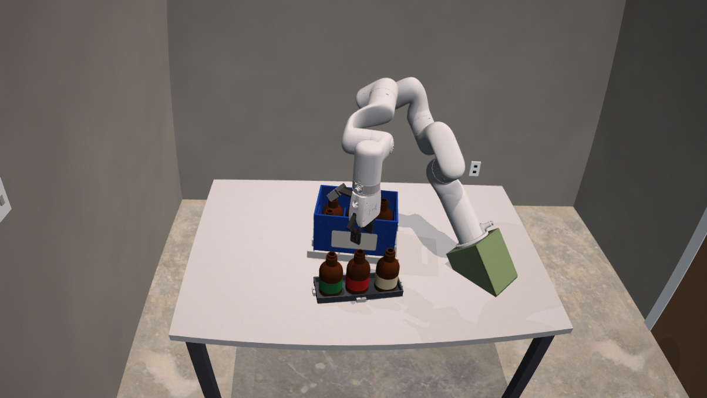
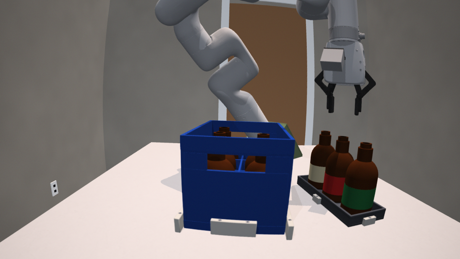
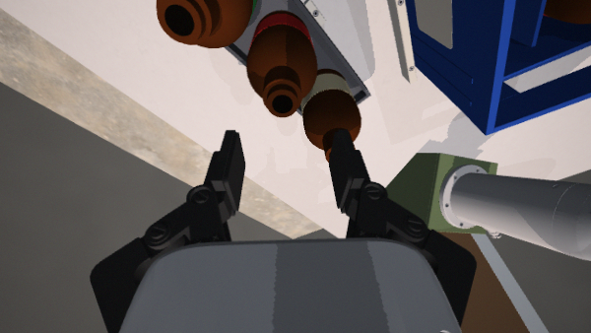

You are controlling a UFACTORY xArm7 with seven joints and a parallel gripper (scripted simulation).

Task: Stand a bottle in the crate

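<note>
The red-labelled bottle is 150 mm below my hand. From my hand the other things lie so: blue crate: 230 mm to the right, 150 mm below, 50 mm behind; dark tray: 220 mm below.
</note>
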